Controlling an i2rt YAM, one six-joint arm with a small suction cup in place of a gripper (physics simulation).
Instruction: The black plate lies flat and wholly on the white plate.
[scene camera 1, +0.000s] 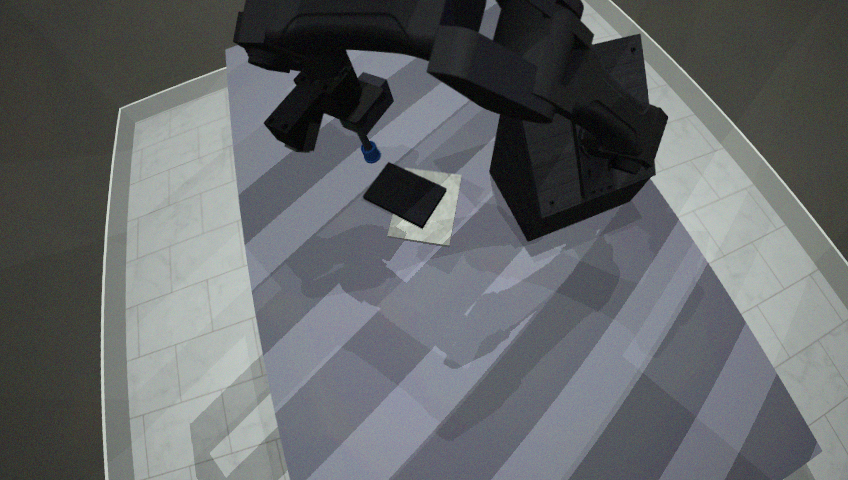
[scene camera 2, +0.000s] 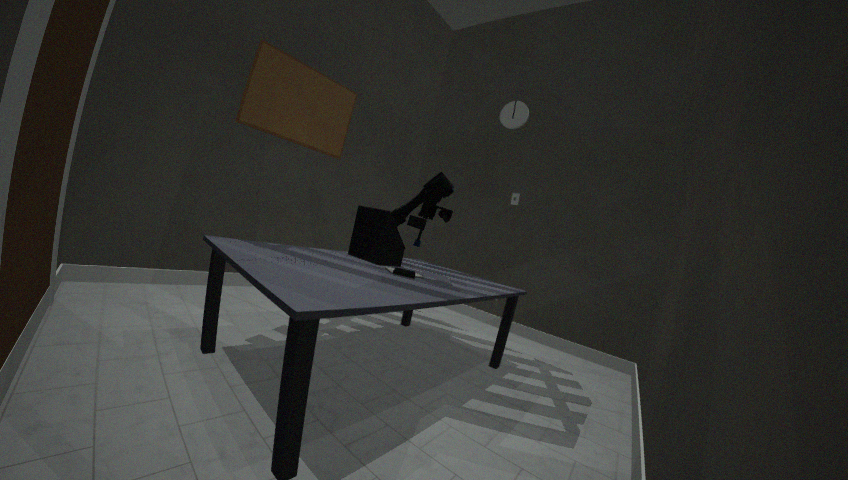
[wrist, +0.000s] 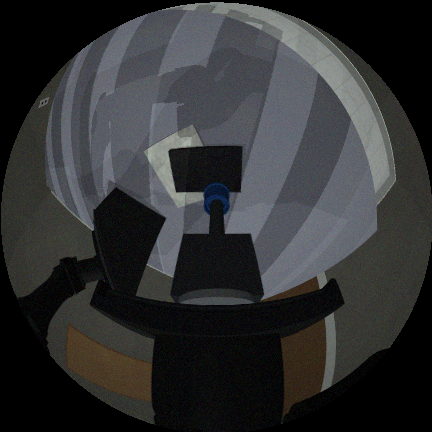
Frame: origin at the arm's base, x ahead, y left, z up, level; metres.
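Seen in the pictures: hand, tool point: (scene camera 1: 372, 156) (scene camera 2: 416, 245) (wrist: 216, 193); arm's base, link origin: (scene camera 1: 592, 137) (scene camera 2: 383, 229) (wrist: 102, 266).
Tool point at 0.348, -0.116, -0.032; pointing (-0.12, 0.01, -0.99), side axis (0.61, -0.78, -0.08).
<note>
Pixels of each thing's top centre, then the offset from my tool point to it, as dx, dy, dz. Level surfaces: height alone.
- black plate, top centre: (wrist: 205, 170) (scene camera 1: 404, 192) (scene camera 2: 404, 271) -0.041, +0.008, -0.128
- white plate, top centre: (scene camera 1: 425, 204) (wrist: 182, 170) -0.074, +0.044, -0.139
- striped blue-grey table, surface height: dz -0.145
The black plate (scene camera 1: 405, 195) (scene camera 2: 404, 273) (wrist: 206, 167) lies across part of the white plate (scene camera 1: 450, 205) (wrist: 162, 157), turned at an angle to it. In scene camera 1 its left part sticks out past the white plate's left edge, over the table. Some of the white plate shows at the right and below. My gripper, a blue suction cup (scene camera 1: 371, 155) (scene camera 2: 417, 243) (wrist: 216, 192), holds nothing and is open. It hangs in the air above the table, apart from the black plate. In the wrist view the cup covers a bit of the black plate's lower edge.
The plates are on a striped blue-grey table (scene camera 1: 368, 368) (scene camera 2: 333, 285). The black arm base (scene camera 1: 571, 172) (scene camera 2: 376, 237) stands on the table, to the right of the plates in scene camera 1. The arm reaches over the table's upper part there.
</note>
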